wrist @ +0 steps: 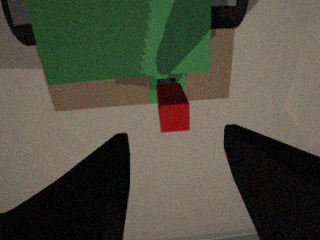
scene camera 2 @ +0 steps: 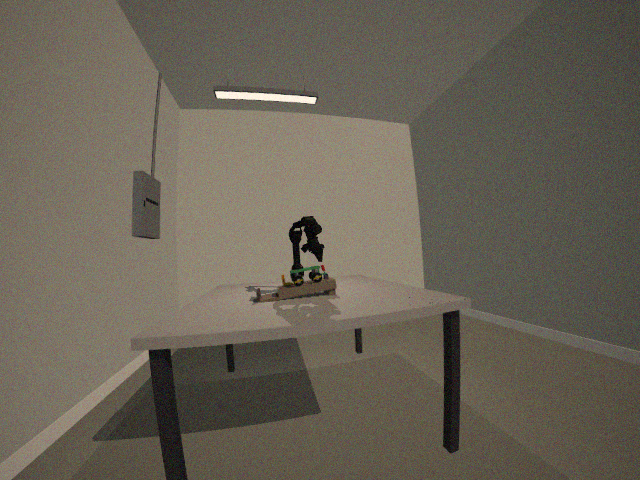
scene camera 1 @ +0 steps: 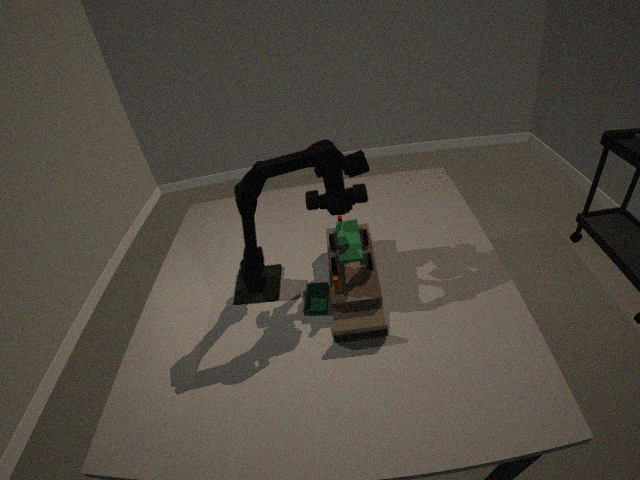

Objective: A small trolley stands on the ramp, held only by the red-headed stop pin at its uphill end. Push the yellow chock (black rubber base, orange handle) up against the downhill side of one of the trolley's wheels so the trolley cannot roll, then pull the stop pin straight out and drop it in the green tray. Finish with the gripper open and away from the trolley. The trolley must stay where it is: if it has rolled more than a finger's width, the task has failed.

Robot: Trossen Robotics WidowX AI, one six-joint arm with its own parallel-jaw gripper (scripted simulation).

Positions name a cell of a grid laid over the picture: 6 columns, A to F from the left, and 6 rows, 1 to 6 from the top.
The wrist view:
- my gripper: D4
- red-headed stop pin: D3
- green-decked trolley: B2
